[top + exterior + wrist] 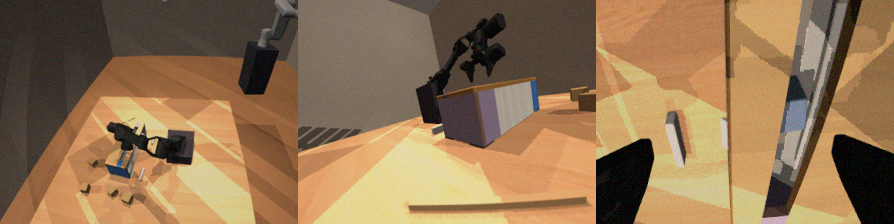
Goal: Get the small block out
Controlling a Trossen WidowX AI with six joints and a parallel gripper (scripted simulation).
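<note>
The box lies 100 mm below my gripper tip, 20 mm to the right of it and 20 mm ahead of it. Also, from my gripper tip: thin stick: 340 mm to the right, 160 mm below, 150 mm ahead; then block: 80 mm below, 50 mm to the right, 30 mm ahead.
</note>
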